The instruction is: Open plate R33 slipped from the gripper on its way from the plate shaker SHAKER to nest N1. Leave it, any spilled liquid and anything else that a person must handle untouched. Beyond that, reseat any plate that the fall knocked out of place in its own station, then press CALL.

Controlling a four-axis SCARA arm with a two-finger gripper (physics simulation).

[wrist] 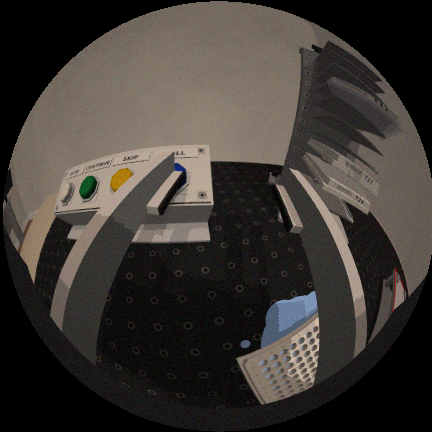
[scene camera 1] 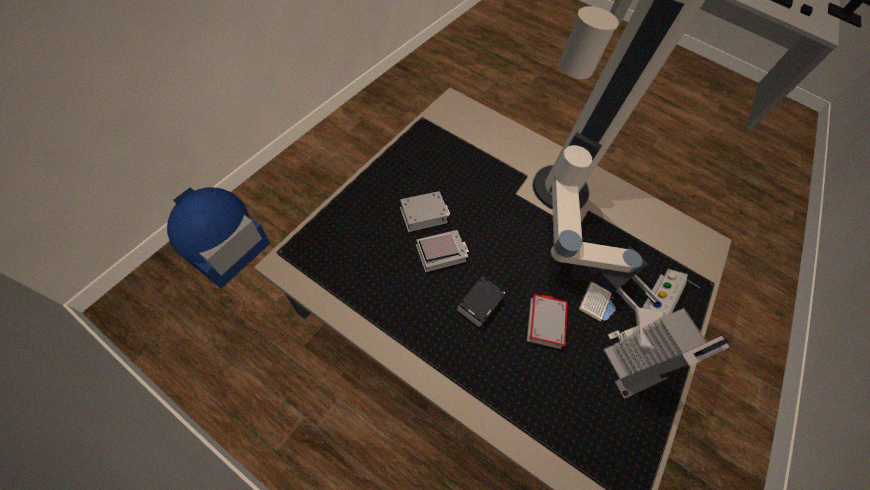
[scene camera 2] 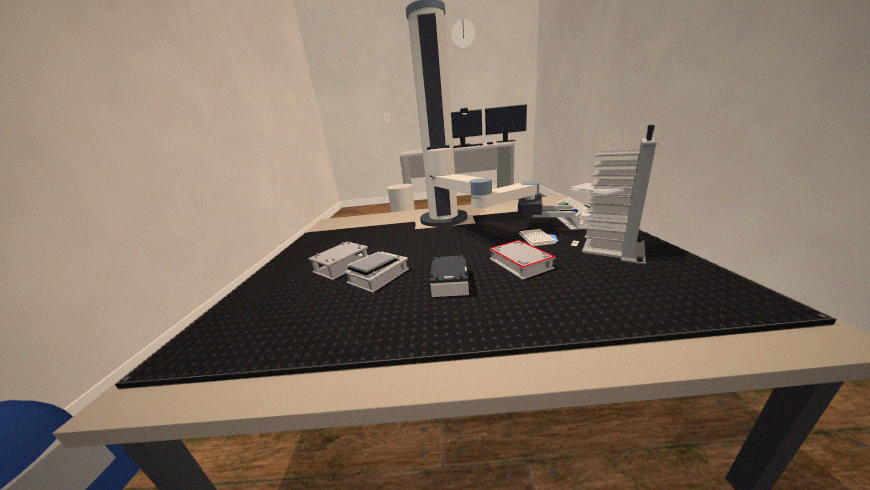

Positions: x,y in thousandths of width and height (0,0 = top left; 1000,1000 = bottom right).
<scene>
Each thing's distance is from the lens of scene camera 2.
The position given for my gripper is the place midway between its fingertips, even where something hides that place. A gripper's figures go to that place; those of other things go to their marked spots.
my gripper (scene camera 2: 659,430): 118 cm
dark shaker (scene camera 2: 517,566): 70 cm
</scene>
